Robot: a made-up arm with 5 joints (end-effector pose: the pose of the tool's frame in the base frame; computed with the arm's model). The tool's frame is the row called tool.
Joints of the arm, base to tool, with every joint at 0 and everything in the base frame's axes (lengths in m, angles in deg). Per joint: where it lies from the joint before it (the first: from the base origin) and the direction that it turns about. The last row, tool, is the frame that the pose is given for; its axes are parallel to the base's.
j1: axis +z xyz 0 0 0.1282
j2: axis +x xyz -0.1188 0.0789 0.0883
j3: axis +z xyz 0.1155 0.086 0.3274
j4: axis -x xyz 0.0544 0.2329 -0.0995
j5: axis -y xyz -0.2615 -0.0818 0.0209
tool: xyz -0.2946 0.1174 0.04
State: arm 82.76 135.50 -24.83 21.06 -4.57
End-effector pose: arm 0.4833 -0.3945 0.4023 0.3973 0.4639 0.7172 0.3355
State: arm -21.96 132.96 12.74 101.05 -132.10
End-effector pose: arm -0.2171 -0.3256 0.4893 0.5131 0.3127 0.7880 0.1339
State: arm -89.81 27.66 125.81 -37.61 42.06
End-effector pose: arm -0.4137 0.0215 0.1089 0.7954 0.3415 -0.4330 0.2516
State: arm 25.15 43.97 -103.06 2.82 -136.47
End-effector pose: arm 0.3289 -0.0891 0.5124 0.0572 -0.5876 -0.8034 0.0777
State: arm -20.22 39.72 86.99 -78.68 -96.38
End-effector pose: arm -0.0083 -0.1756 0.4323 0.2328 0.0083 0.4352 0.8697
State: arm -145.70 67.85 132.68 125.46 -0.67
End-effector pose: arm -0.2552 0.1223 -0.1504 0.0028 -0.9242 -0.0835 -0.3727
